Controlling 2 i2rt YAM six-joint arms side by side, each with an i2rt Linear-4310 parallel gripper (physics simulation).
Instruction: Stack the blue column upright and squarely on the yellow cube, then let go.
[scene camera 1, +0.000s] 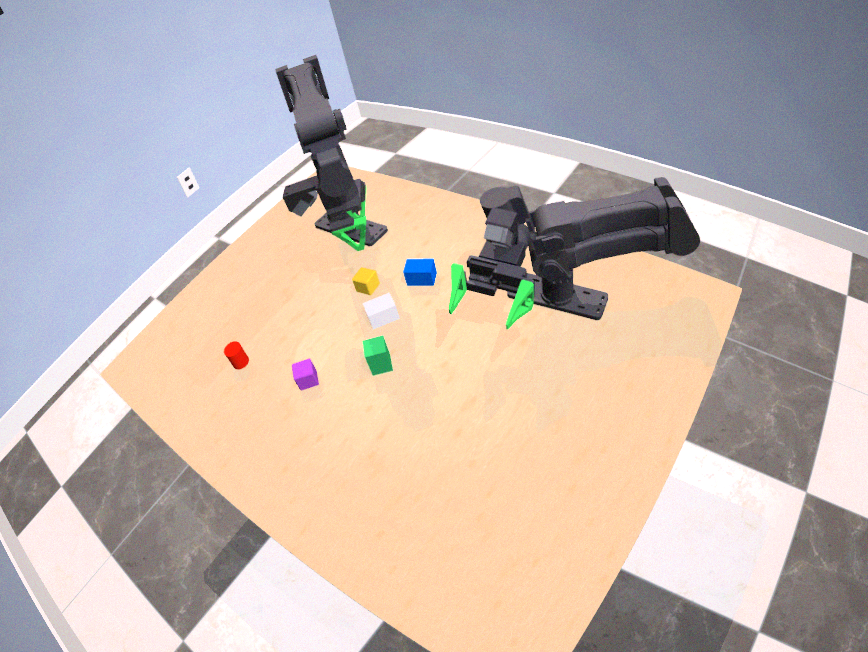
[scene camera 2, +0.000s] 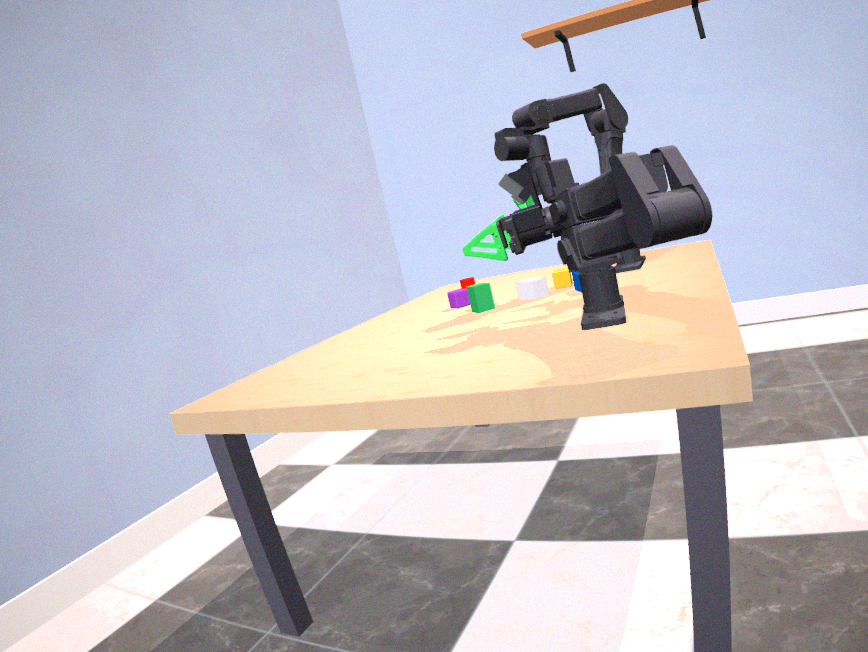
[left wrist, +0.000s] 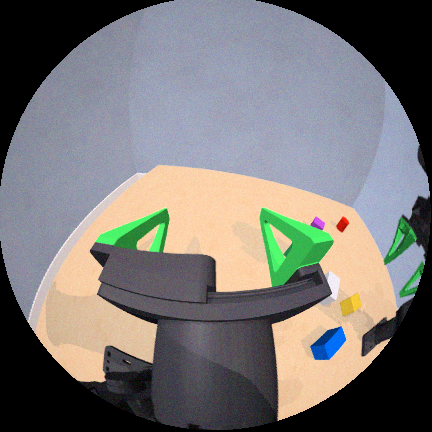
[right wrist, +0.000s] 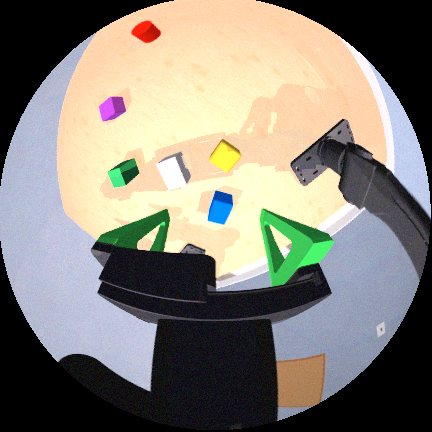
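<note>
The blue column (scene camera 1: 420, 272) (scene camera 2: 577, 282) (left wrist: 327, 344) (right wrist: 220, 207) lies on its side on the table, apart from the yellow cube. The yellow cube (scene camera 1: 365, 281) (scene camera 2: 561, 278) (left wrist: 351, 304) (right wrist: 225, 155) sits flat on the table, left of the column in scene camera 1, with nothing on it. My right gripper (scene camera 1: 359, 235) (left wrist: 392, 279) (right wrist: 214, 213) is open and empty, raised above the table behind the yellow cube in scene camera 1. My left gripper (scene camera 1: 479, 319) (left wrist: 213, 212) is open and empty, above the table to the right of the column in scene camera 1.
A white block (scene camera 1: 381, 310) (right wrist: 174, 172) stands close to the yellow cube. A green block (scene camera 1: 377, 355) (right wrist: 123, 173), a purple cube (scene camera 1: 305, 374) (right wrist: 112, 108) and a red cylinder (scene camera 1: 236, 355) (right wrist: 146, 31) stand farther forward in scene camera 1.
</note>
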